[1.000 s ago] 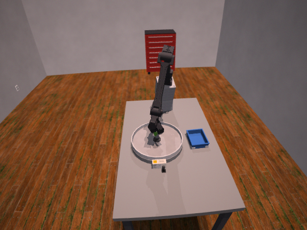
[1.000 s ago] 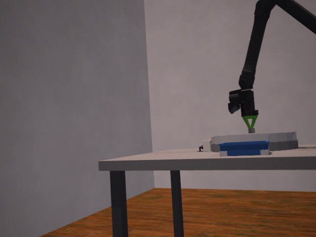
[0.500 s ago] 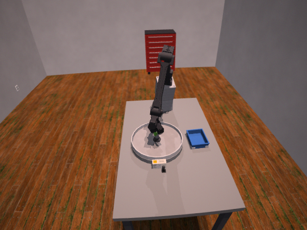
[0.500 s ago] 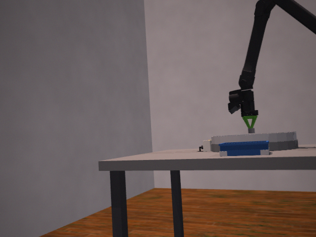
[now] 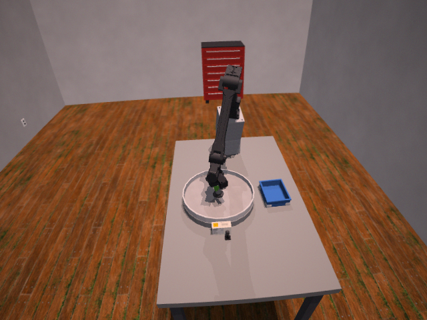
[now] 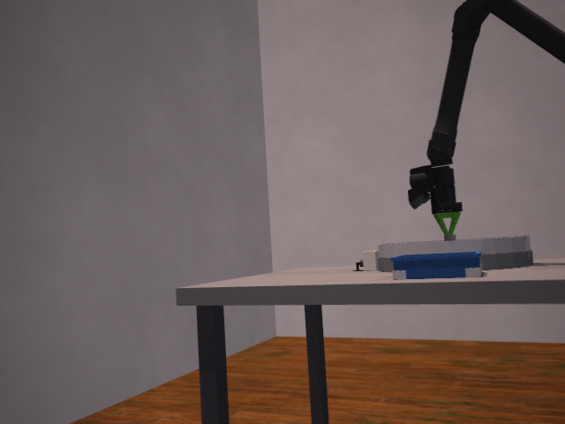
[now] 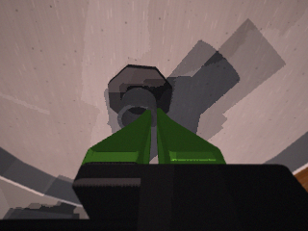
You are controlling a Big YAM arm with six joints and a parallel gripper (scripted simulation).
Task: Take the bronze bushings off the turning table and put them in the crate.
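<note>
Now: the turning table 40 mm below my hand, 10 mm to the left of it and 10 mm behind it. Round my hand: blue crate 350 mm to the left, 80 mm behind, 70 mm below.
</note>
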